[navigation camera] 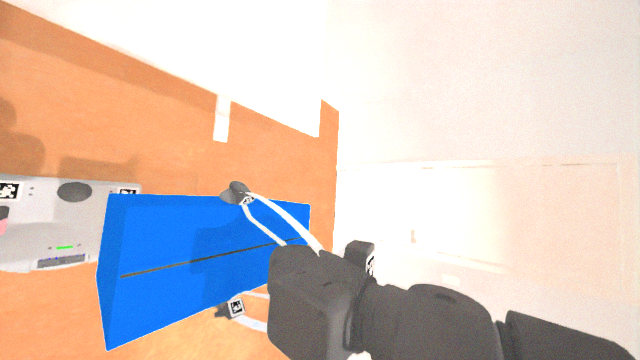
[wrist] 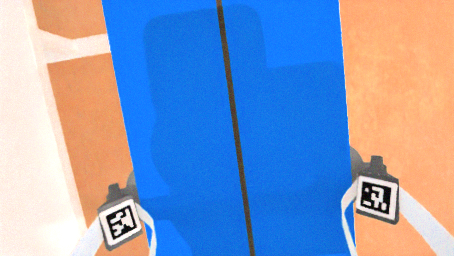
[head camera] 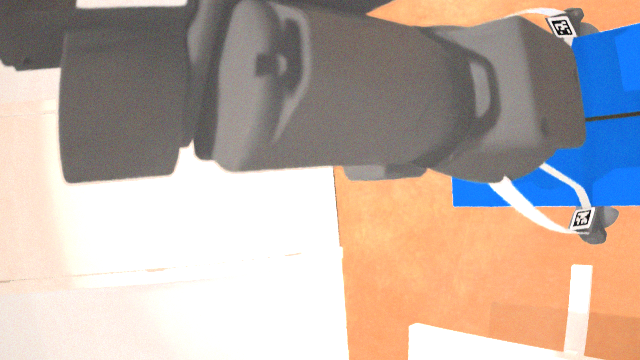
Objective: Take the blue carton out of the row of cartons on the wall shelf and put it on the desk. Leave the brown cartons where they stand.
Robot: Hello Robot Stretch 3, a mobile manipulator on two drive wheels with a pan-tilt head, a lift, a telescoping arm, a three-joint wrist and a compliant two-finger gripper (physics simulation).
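Pixels of known places: gripper, between the fingertips: (navigation camera: pixel 222 242) (head camera: pixel 598 125); robot's base, origin of its link: (navigation camera: pixel 76 190).
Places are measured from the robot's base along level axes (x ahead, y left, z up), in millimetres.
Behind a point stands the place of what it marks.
The blue carton (head camera: pixel 615 160) {x 7, y -120, z 1016 mm} (navigation camera: pixel 165 225) {x 18, y -65, z 1017 mm} (wrist: pixel 295 125) has a dark line along its face. It is in my gripper (head camera: pixel 591 122) {x -21, y -146, z 970 mm} (navigation camera: pixel 231 251) {x -21, y -146, z 970 mm} (wrist: pixel 243 172) {x -21, y -146, z 970 mm}, which is shut on it with one fingertip against each long side. The carton is held up above the wooden floor, over the robot's base in the navigation view. A white top, which looks like part of the desk (head camera: pixel 450 345) {x 354, y -535, z 721 mm} (navigation camera: pixel 270 80) {x 446, y -367, z 721 mm}, shows at the bottom of the head view and at the top of the navigation view. The brown cartons and the wall shelf do not show.
A white leg or foot (head camera: pixel 579 305) (navigation camera: pixel 222 120) (wrist: pixel 80 47) sticks out from the white top. The robot's grey base (navigation camera: pixel 35 220) {x -93, y 67, z 160 mm} is at the left in the navigation view. A pale wall (navigation camera: pixel 475 100) {x 983, y -1977, z 1374 mm} stands beyond the wooden floor (head camera: pixel 400 260) {x 423, y -1502, z 1 mm} (navigation camera: pixel 125 115) {x 362, y -97, z 1 mm}.
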